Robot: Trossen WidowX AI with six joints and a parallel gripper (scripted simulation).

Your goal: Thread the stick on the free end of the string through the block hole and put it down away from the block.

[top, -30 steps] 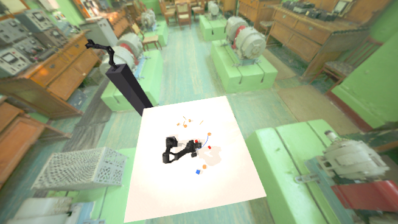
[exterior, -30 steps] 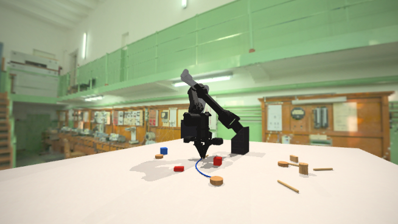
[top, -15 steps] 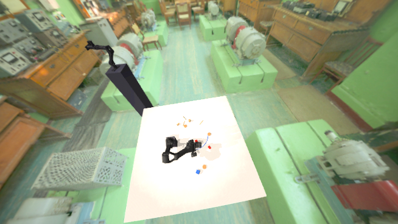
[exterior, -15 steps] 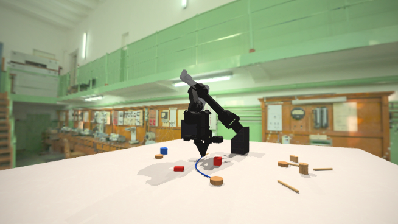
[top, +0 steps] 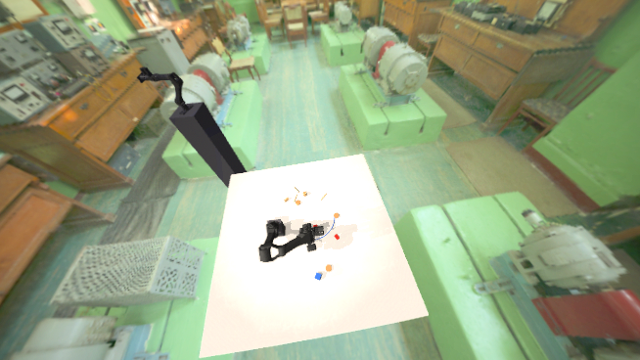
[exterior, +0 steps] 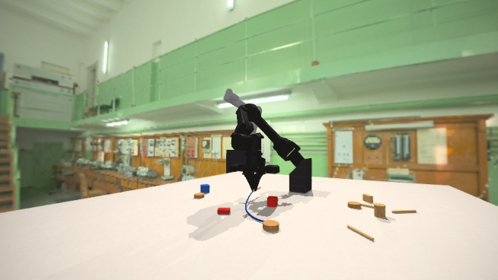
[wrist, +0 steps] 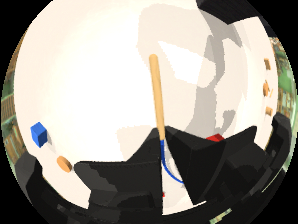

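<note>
Now: the red cube 100 mm to the left of my gripper tip, 40 mm ahead of it and 10 mm below it. The rest, counted from my gripper tip: thin wooden stick (20 mm behind); flat red piece (190 mm ahead, 30 mm to the left, 20 mm below); blue cube (230 mm to the right, 50 mm ahead, 10 mm below).
</note>
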